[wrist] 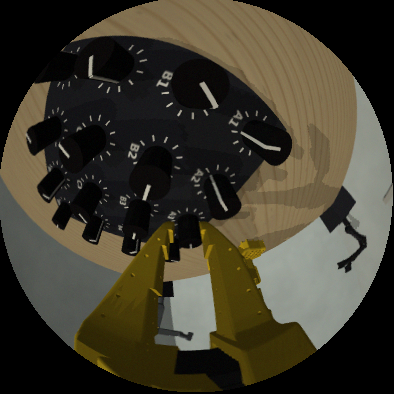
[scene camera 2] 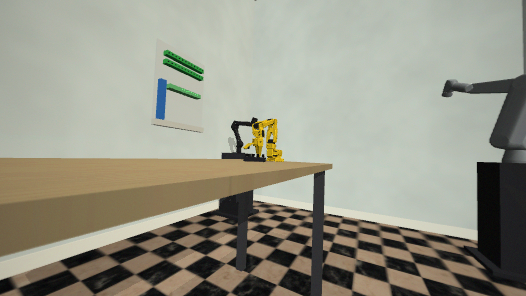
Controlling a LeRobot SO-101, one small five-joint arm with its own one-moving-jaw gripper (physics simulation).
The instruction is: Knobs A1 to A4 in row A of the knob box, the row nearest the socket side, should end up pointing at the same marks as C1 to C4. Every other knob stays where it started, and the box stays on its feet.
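Places are measured from the arm's base along level axes (x ahead, y left, z up), in millimetres.
Pixels of known places: end effector, tool point: [wrist: 173, 229] [scene camera 2: 259, 156]; arm's base, origin of the base link: [scene camera 2: 273, 161].
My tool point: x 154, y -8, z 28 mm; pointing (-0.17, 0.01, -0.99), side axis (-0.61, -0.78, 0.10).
For each thing: its top centre in the pictures, then the offset to it from my tool point. "pt": a spot on its surface instead. Level surfaces: height alone.
- black knob box, middle of its top: [wrist: 103, 203] [scene camera 2: 255, 153] 39 mm ahead, 1 mm right, 11 mm up
- wooden table, its level: 28 mm down
- Knob A1, middle of its top: [wrist: 279, 148] 22 mm ahead, 55 mm right, 10 mm up
- knob A2, surface spot: [wrist: 220, 196] pt 15 mm ahead, 32 mm right, 9 mm up
- knob A3, middle of its top: [wrist: 190, 243] 3 mm back, 8 mm right, 10 mm up
- Knob A4, middle of its top: [wrist: 171, 259] 15 mm back, 16 mm left, 10 mm up
The black knob box [wrist: 121, 121] [scene camera 2: 254, 158] stands on the wooden table [scene camera 2: 193, 178] [wrist: 301, 91] at its far end. In the wrist view the labels A1, A2, A3, B1, B2, B3 and C3 can be read. Knob A1 [wrist: 266, 141] and knob A2 [wrist: 220, 196] lie to the right of the jaws. My yellow gripper [wrist: 187, 229] [scene camera 2: 258, 152] reaches down onto the box, and its two jaws press on both sides of knob A3 [wrist: 189, 236]. Knob A4 [wrist: 173, 252] shows partly behind the left jaw. The row C knobs [wrist: 86, 200] lie further left. In the scene view the knobs are too small to make out.
A black arm on a black base [scene camera 2: 239, 133] [wrist: 348, 235] stands just behind the box. A white wall board [scene camera 2: 176, 86] carries green bars and a blue bar. A grey fitting [scene camera 2: 450, 87] juts in at the right. The table edge lies close to my arm's base.
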